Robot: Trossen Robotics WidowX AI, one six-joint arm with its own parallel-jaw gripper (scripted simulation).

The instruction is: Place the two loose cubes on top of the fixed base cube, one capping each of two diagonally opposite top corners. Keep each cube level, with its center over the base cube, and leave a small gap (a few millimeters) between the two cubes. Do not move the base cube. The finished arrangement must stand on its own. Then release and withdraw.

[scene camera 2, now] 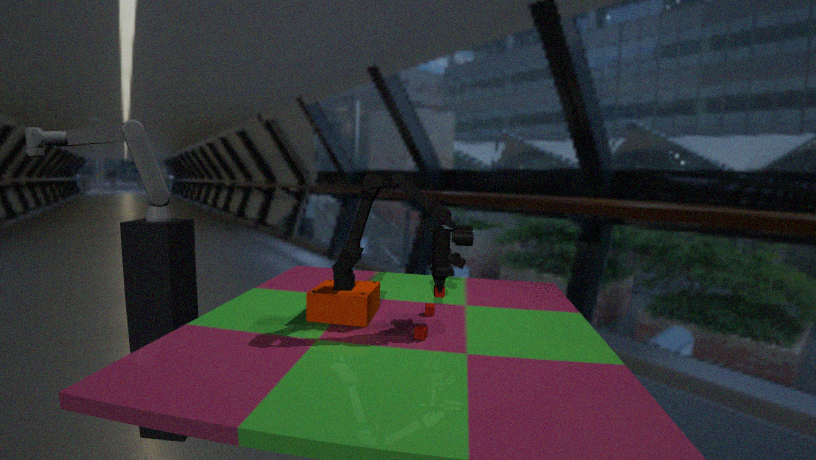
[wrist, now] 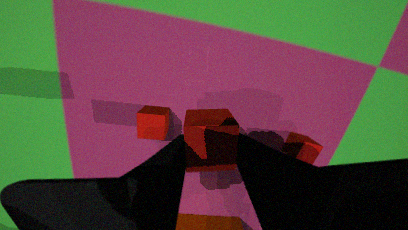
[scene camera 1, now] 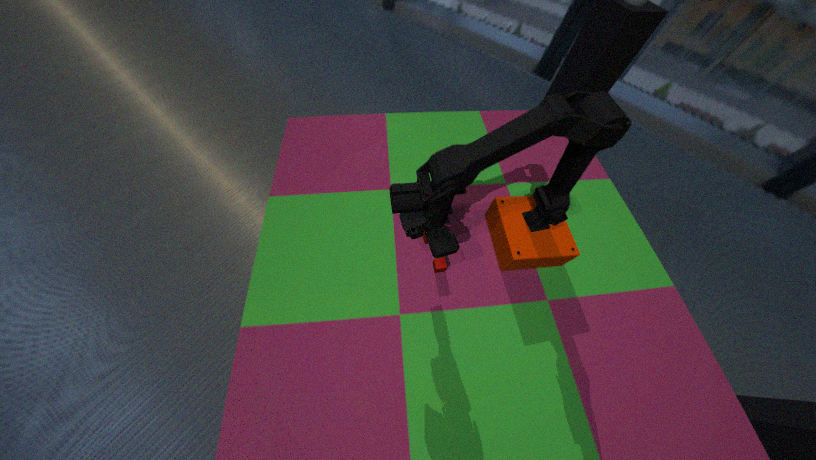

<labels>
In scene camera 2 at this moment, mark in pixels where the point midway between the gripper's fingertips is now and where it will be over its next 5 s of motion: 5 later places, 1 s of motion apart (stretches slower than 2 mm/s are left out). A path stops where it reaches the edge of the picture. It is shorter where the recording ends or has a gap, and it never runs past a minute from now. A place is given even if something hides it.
The gripper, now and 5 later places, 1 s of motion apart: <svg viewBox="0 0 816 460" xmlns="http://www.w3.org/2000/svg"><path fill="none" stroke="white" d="M439 290L435 293L434 300L434 293L433 296L424 305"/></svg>
</labels>
